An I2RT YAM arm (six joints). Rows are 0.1 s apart.
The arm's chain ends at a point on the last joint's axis. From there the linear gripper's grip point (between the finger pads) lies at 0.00 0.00 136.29 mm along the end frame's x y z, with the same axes.
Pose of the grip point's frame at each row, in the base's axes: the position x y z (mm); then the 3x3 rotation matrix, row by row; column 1 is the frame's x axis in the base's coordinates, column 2 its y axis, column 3 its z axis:
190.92 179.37 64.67; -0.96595 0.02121 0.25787; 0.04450 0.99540 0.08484; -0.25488 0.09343 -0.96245
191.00 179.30 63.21; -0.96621 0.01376 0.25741; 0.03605 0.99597 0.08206; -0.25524 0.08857 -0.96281
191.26 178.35 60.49; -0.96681 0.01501 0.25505; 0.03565 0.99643 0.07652; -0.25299 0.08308 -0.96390
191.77 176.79 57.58; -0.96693 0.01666 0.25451; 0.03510 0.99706 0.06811; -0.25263 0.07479 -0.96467
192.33 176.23 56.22; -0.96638 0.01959 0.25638; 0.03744 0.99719 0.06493; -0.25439 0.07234 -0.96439
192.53 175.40 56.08; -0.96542 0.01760 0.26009; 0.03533 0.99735 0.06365; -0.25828 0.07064 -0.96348
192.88 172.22 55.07; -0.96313 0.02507 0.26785; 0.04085 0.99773 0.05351; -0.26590 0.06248 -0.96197
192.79 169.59 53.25; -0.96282 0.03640 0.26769; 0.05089 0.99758 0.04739; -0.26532 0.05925 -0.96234
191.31 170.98 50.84; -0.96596 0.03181 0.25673; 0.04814 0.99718 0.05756; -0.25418 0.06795 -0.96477
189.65 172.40 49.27; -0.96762 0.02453 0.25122; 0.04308 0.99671 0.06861; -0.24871 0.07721 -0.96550
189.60 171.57 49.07; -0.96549 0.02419 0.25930; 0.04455 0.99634 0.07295; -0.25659 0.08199 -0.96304
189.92 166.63 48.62; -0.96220 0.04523 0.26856; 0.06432 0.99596 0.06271; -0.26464 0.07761 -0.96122
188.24 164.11 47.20; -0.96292 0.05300 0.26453; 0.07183 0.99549 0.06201; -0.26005 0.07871 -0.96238
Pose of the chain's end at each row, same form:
155.77 167.81 195.84; -0.96595 0.02121 0.25787; 0.04450 0.99540 0.08484; -0.25488 0.09343 -0.96245
155.92 168.12 194.43; -0.96621 0.01376 0.25741; 0.03605 0.99597 0.08206; -0.25524 0.08857 -0.96281
156.50 167.92 191.86; -0.96681 0.01501 0.25505; 0.03565 0.99643 0.07652; -0.25299 0.08308 -0.96390
157.08 167.51 189.05; -0.96693 0.01666 0.25451; 0.03510 0.99706 0.06811; -0.25263 0.07479 -0.96467
157.39 167.38 187.66; -0.96638 0.01959 0.25638; 0.03744 0.99719 0.06493; -0.25439 0.07234 -0.96439
157.08 166.73 187.39; -0.96542 0.01760 0.26009; 0.03533 0.99735 0.06365; -0.25828 0.07064 -0.96348
156.37 164.93 186.18; -0.96313 0.02507 0.26785; 0.04085 0.99773 0.05351; -0.26590 0.06248 -0.96197
156.31 163.13 184.41; -0.96282 0.03640 0.26769; 0.05089 0.99758 0.04739; -0.26532 0.05925 -0.96234
156.32 163.14 182.33; -0.96596 0.03181 0.25673; 0.04814 0.99718 0.05756; -0.25418 0.06795 -0.96477
155.41 163.05 180.86; -0.96762 0.02453 0.25122; 0.04308 0.99671 0.06861; -0.24871 0.07721 -0.96550
154.26 161.63 180.32; -0.96549 0.02419 0.25930; 0.04455 0.99634 0.07295; -0.25659 0.08199 -0.96304
153.32 158.08 179.62; -0.96220 0.04523 0.26856; 0.06432 0.99596 0.06271; -0.26464 0.07761 -0.96122
152.19 155.66 178.36; -0.96292 0.05300 0.26453; 0.07183 0.99549 0.06201; -0.26005 0.07871 -0.96238

